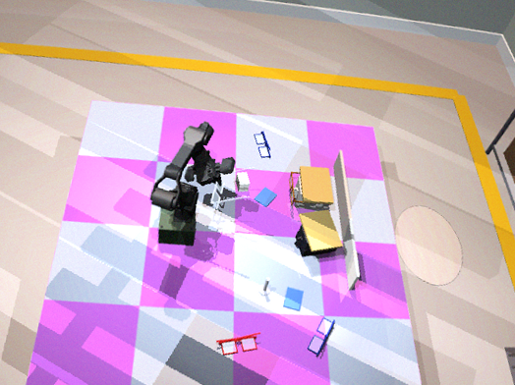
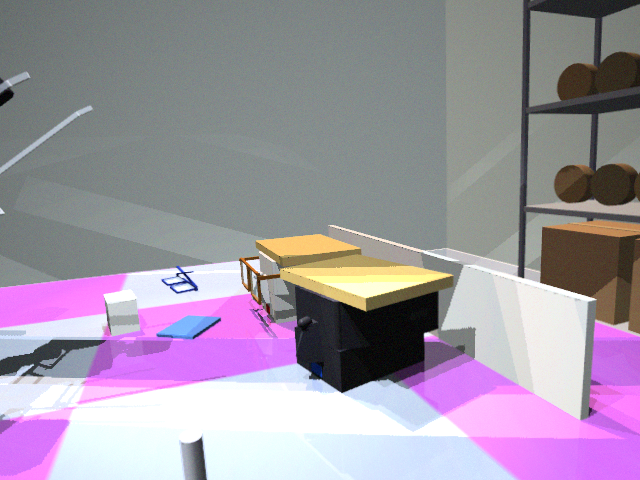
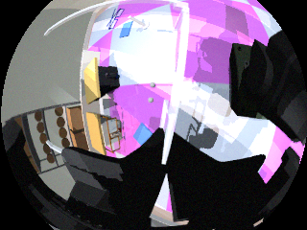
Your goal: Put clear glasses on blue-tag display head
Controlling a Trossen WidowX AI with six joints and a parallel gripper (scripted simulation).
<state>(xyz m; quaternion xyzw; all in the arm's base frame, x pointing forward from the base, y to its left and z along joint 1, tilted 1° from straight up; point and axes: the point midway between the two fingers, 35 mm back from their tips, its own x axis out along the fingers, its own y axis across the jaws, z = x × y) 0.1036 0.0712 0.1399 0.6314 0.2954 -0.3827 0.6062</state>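
Right now my gripper tip is 360 mm short of the black display head, 70 mm to the left of it and 150 mm above it. Also, from my gripper tip: grey peg (200 mm ahead, 290 mm to the right, 190 mm below); white cube (90 mm ahead, 180 mm to the left, 180 mm below); white display head (350 mm ahead, 150 mm to the left, 150 mm below).
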